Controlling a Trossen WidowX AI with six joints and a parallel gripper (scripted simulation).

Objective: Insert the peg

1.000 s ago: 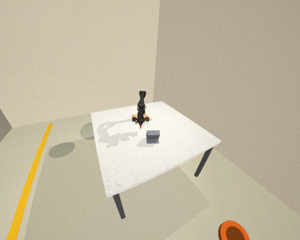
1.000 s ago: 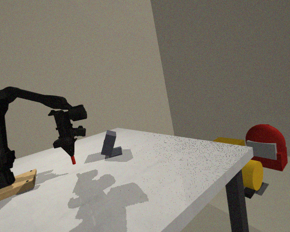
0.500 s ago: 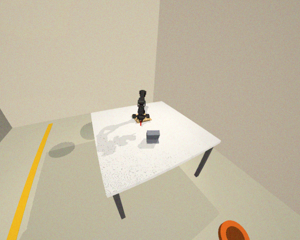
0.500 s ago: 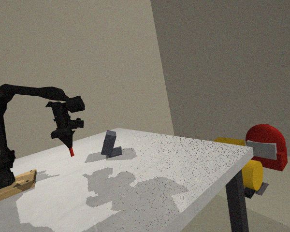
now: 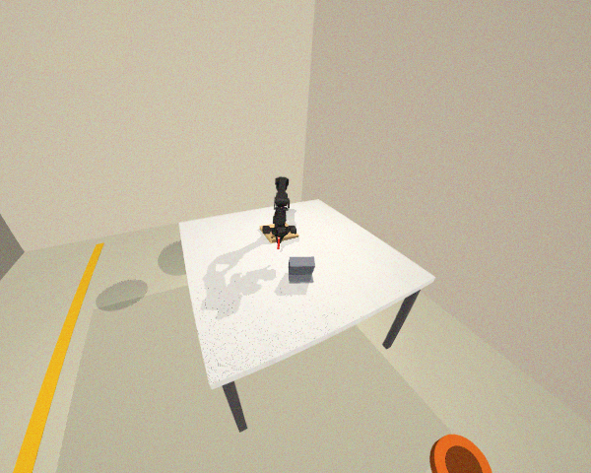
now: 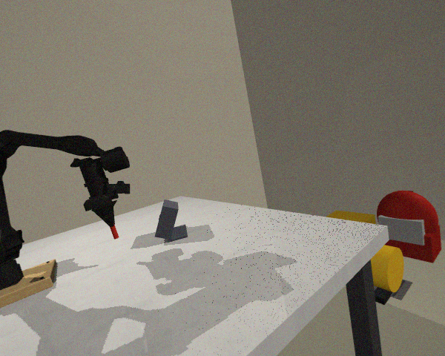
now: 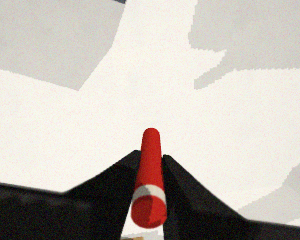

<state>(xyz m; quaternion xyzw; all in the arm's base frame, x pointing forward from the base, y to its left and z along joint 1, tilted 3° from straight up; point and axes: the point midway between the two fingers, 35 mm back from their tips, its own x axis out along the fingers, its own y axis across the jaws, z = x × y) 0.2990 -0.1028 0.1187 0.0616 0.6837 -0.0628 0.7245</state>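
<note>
The grey sloped panel lies 18 cm ahead of my gripper tip, 7 cm to the left of it and 5 cm below it. From my gripper tip the other things lie so: red peg: 2 cm above.
</note>
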